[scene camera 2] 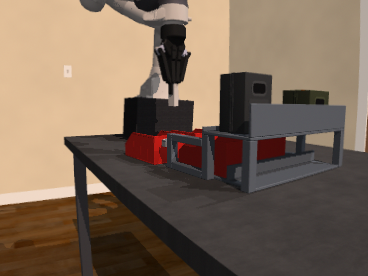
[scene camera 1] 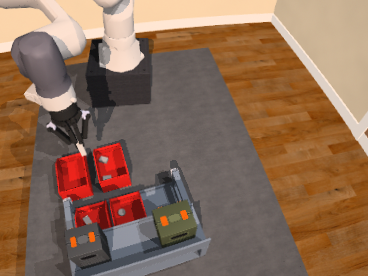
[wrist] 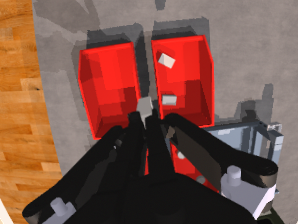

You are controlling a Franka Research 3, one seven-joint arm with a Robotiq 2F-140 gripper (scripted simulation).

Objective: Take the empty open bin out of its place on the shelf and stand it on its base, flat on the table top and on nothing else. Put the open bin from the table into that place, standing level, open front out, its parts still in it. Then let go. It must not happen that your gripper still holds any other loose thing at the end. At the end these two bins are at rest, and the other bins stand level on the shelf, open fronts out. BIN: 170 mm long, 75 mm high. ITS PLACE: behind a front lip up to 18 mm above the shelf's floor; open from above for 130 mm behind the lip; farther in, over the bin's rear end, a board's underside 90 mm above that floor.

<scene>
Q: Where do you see a red bin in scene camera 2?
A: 147, 148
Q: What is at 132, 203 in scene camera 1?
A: A red bin.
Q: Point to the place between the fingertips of the gripper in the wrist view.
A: At 146, 106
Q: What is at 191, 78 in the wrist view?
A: A red bin.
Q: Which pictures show the red bin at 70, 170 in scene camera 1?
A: Scene camera 2, scene camera 1 and the wrist view: all of them.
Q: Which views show the gripper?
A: Scene camera 2, scene camera 1 and the wrist view: all of them.
</scene>
